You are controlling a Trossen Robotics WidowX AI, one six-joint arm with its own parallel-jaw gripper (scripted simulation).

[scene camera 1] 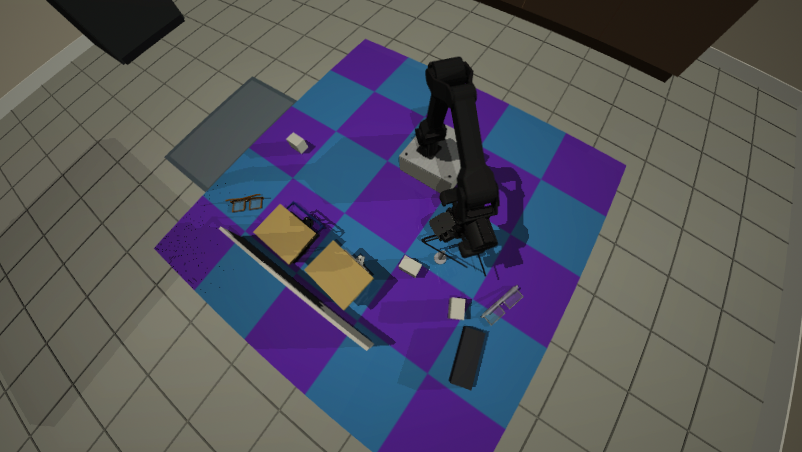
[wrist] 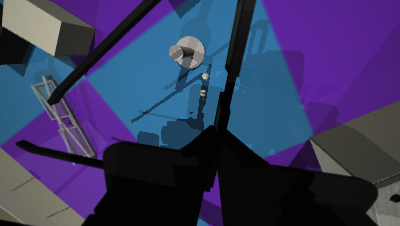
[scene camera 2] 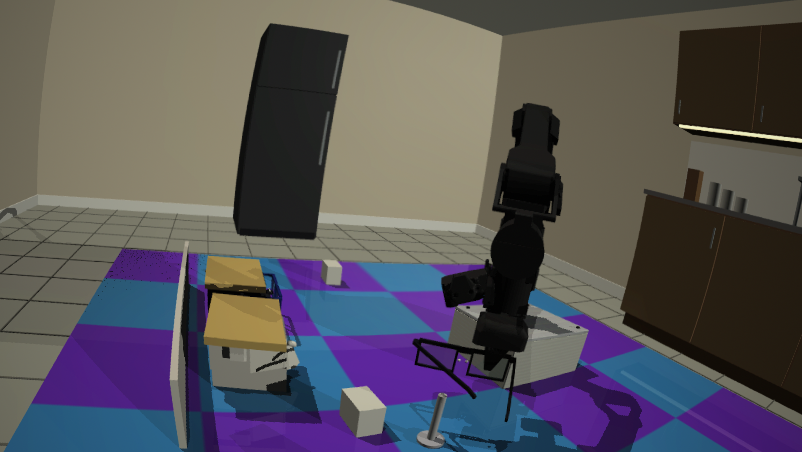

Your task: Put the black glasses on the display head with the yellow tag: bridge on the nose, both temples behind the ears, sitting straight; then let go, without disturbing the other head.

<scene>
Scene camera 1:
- my gripper: 456,231
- black case: 465,362
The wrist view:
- my gripper: 215,131
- metal post: 189,52
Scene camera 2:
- my gripper: 487,369
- white panel: 177,371
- metal post: 441,399
</scene>
